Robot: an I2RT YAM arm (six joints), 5 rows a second.
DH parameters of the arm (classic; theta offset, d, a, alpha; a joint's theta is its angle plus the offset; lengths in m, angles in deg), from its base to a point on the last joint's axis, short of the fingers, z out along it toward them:
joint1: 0 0.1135 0.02 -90
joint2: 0 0 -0.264 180
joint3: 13.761 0 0.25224 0
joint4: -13.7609 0 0.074 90
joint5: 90 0 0 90
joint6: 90 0.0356 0 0
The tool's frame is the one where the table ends.
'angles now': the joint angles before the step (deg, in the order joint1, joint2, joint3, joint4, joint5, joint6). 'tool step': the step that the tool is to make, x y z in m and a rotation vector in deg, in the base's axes. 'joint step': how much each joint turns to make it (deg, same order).
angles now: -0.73 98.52 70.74 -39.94 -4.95 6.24
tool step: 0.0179 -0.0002 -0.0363 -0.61 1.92 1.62
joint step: 0.01 6.77 -0.01 4.71 0.01 -1.74
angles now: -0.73 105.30 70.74 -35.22 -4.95 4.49
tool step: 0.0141 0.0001 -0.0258 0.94 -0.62 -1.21
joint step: 0.00 4.83 -0.01 5.58 -0.46 1.47
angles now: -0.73 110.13 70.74 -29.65 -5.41 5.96
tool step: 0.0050 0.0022 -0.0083 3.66 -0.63 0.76
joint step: 0.00 1.64 0.03 2.27 -3.69 0.63
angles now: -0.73 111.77 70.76 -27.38 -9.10 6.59
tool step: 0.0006 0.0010 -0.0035 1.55 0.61 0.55
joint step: 0.00 0.66 0.13 -0.09 -1.64 0.05
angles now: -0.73 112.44 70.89 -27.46 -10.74 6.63
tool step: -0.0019 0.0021 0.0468 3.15 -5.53 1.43
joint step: -0.01 -5.93 2.27 -2.72 -3.53 -0.02
